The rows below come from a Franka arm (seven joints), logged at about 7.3 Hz.
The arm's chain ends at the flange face. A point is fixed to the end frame.
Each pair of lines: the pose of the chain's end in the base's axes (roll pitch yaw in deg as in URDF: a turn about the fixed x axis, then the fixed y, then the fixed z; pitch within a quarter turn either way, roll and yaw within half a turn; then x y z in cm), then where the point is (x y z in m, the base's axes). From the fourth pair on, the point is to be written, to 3 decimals.
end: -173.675, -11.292, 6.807, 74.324, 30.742, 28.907
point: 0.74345 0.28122 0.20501
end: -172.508, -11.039, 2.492, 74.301, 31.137, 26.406
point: 0.74090 0.28689 0.17951
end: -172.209, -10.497, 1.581, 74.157, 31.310, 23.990
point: 0.73829 0.28906 0.15526
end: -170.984, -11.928, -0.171, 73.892, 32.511, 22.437
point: 0.737 0.303 0.139
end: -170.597, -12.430, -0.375, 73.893, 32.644, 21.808
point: 0.738 0.305 0.133
